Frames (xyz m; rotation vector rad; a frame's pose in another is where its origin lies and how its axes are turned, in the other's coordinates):
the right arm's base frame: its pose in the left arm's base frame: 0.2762 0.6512 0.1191 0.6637 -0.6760 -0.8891
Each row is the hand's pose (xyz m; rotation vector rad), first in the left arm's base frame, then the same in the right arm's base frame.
Working: the left arm's base frame: its pose in the right arm's base frame: 0.3999 -0.5217 0.2871 -0.6637 0.6760 0.8891

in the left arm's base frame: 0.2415 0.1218 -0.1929 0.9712 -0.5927 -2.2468
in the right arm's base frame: 0.3595 -0.4978 -0.0417 0.0498 -0.4157 -1.2873
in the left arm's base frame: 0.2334 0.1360 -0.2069 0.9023 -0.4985 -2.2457
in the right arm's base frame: 0.3402 -0.5055 -0.0475 -0.0396 -0.3681 -1.2880
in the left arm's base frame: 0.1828 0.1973 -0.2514 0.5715 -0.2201 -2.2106
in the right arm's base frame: 0.2537 -0.5340 -0.0505 -0.4017 -0.2534 -1.2357
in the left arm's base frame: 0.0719 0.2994 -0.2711 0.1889 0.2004 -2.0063
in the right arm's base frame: 0.1108 -0.5527 -0.0023 -0.8681 0.0144 -1.0870
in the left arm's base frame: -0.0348 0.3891 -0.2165 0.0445 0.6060 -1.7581
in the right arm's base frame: -0.0014 -0.5194 0.0911 -1.1435 0.3766 -0.9810
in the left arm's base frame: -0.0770 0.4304 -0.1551 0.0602 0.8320 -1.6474
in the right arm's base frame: -0.0410 -0.4735 0.1510 -1.2135 0.6016 -0.9831
